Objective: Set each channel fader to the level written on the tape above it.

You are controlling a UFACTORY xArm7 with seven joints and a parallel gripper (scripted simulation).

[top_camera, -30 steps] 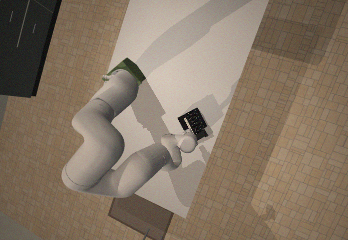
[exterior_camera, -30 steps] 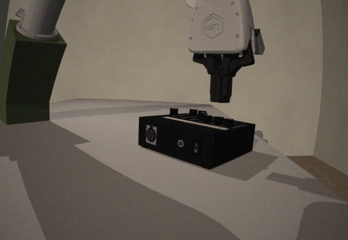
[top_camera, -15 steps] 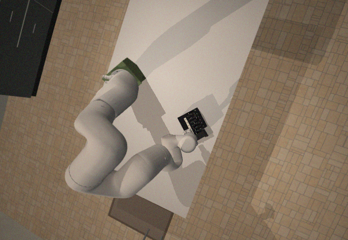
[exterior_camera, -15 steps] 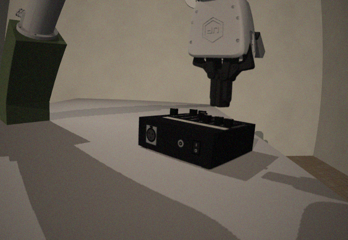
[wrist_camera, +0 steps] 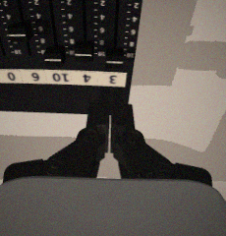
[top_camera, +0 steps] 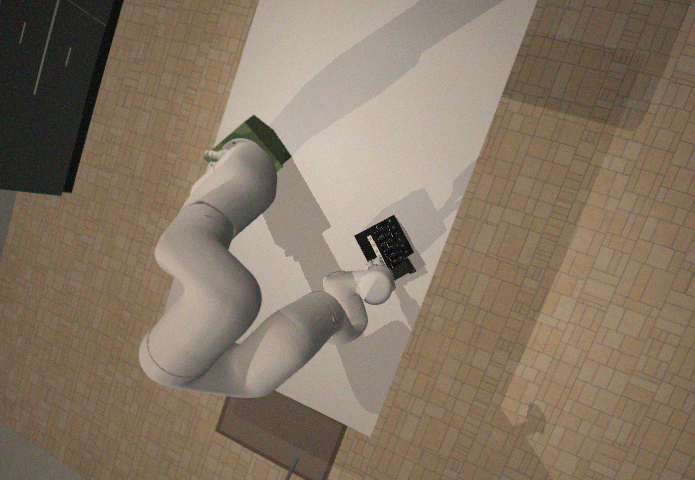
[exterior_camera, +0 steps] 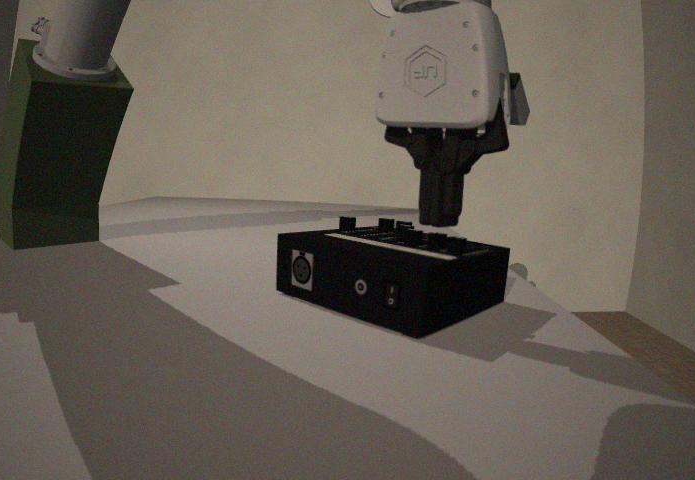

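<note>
My hand is 130 mm to the right of the master fader cap, 50 mm past it and 30 mm above it.
</note>
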